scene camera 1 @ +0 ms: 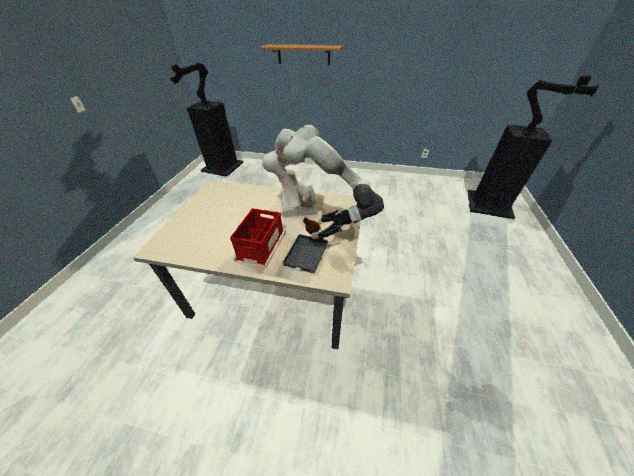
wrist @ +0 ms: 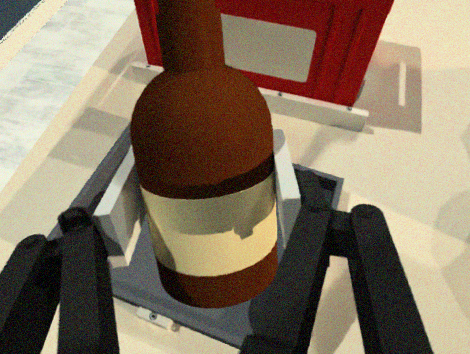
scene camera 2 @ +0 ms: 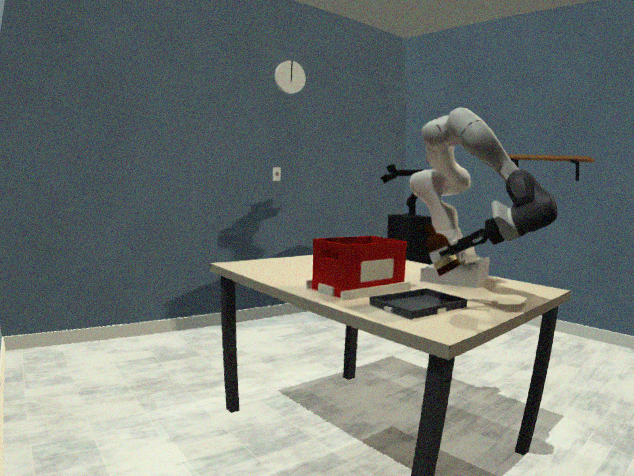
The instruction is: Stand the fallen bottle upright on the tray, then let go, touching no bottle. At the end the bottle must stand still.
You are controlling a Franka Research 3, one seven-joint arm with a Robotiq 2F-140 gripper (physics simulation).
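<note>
A brown bottle point(scene camera 1: 310, 225) point(scene camera 2: 436, 242) point(wrist: 202, 130) with a cream label is held in the air. It is tilted, with its neck up and leaning to the left in the second scene view, and its base low. My gripper point(scene camera 1: 317, 228) point(scene camera 2: 444, 254) point(wrist: 209, 159) is shut on the bottle's labelled body, one light pad on each side. The dark grey tray point(scene camera 1: 304, 254) point(scene camera 2: 417, 302) point(wrist: 215, 320) lies on the table. In the wrist view it shows below and behind the bottle, which hides part of it. The bottle is above and apart from the tray.
A red crate point(scene camera 1: 249, 253) point(scene camera 2: 337, 266) point(wrist: 342, 50) stands beside the tray on the table point(scene camera 1: 194, 230) point(scene camera 2: 276, 266). The white arm base point(scene camera 2: 450, 274) is behind the tray. Two black pedestals point(scene camera 1: 212, 135) point(scene camera 1: 512, 163) with small arms stand beyond the table.
</note>
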